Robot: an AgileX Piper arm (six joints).
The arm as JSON. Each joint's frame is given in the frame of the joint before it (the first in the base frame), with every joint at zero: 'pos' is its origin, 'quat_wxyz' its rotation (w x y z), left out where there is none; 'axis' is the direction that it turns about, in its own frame. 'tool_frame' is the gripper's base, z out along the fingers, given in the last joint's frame.
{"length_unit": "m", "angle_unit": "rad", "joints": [
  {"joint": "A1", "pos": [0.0, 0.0, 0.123], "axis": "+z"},
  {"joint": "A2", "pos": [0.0, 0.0, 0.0], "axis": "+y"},
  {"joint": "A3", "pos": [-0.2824, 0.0, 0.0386], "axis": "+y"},
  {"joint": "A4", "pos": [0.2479, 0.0, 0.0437], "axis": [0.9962, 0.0, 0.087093]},
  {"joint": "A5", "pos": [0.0, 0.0, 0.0], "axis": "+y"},
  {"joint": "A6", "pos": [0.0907, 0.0, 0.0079], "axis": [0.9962, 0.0, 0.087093]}
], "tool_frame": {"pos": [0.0, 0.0, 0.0], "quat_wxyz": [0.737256, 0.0, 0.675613, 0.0]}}
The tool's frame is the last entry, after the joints.
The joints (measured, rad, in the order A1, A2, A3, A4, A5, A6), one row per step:
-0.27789 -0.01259 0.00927 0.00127 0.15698 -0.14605
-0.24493 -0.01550 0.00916 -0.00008 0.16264 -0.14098
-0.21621 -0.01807 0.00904 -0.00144 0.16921 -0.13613
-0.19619 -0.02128 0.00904 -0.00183 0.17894 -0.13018
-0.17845 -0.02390 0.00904 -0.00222 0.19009 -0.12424
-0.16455 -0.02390 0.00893 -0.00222 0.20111 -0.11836
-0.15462 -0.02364 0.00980 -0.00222 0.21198 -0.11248
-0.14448 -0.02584 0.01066 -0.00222 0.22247 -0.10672
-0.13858 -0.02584 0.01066 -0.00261 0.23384 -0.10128
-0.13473 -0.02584 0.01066 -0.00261 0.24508 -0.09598
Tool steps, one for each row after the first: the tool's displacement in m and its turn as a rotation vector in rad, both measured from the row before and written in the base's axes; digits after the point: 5 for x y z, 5 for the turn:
0.00022 0.00182 -0.00032 0.00427 0.00159 0.03250
0.00013 0.00158 -0.00041 0.00428 0.00298 0.02824
-0.00007 0.00113 -0.00071 0.00676 0.00524 0.01951
-0.00009 0.00100 -0.00087 0.00702 0.00735 0.01718
0.00003 0.00076 -0.00096 0.00763 0.00975 0.01333
0.00003 0.00054 -0.00129 0.00768 0.01092 0.00929
-0.00014 0.00058 -0.00112 0.00702 0.00819 0.00945
-0.00008 0.00032 -0.00103 0.00657 0.01055 0.00515
-0.00011 0.00022 -0.00101 0.00674 0.01042 0.00310

